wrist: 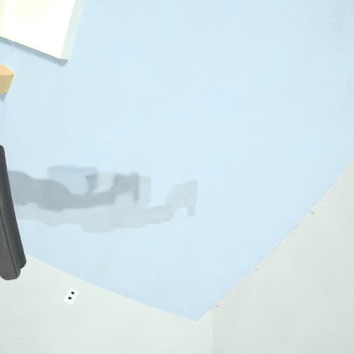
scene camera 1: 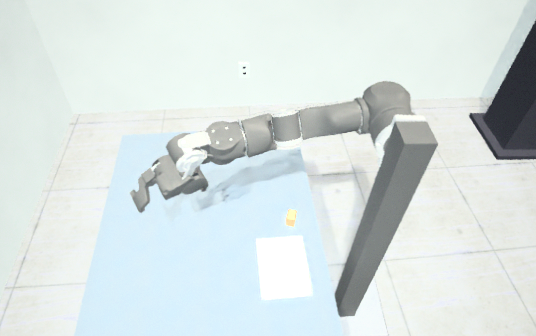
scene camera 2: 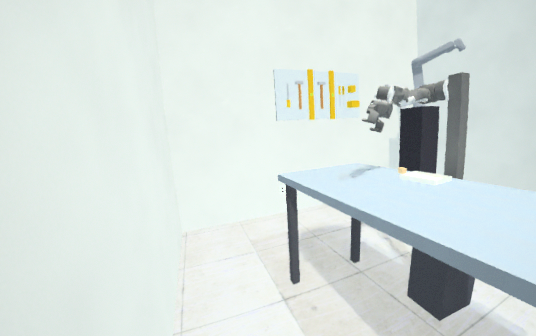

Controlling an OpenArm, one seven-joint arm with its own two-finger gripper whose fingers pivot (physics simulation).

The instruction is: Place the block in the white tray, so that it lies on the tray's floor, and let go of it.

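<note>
An orange block (scene camera 1: 291,218) (scene camera 2: 402,170) (wrist: 5,80) lies on the blue table top, a little apart from the white tray (scene camera 1: 259,270) (scene camera 2: 426,177) (wrist: 69,42). In the wrist view the block and tray are cut off at the left side. The tray shows no block inside it. My gripper (scene camera 1: 172,197) (scene camera 2: 370,126) is wide open and empty, high above the table and well away from the block, to its upper left in scene camera 1. In the wrist view, part of one dark finger shows at the left edge.
The blue table (scene camera 1: 185,265) (scene camera 2: 450,215) (wrist: 225,125) carries the arm's shadow. A tall grey post (scene camera 1: 385,225) (scene camera 2: 457,125) stands beside the table near the tray. A dark pedestal (scene camera 1: 515,100) (scene camera 2: 419,137) stands farther off. A tool board (scene camera 2: 295,110) hangs on the wall.
</note>
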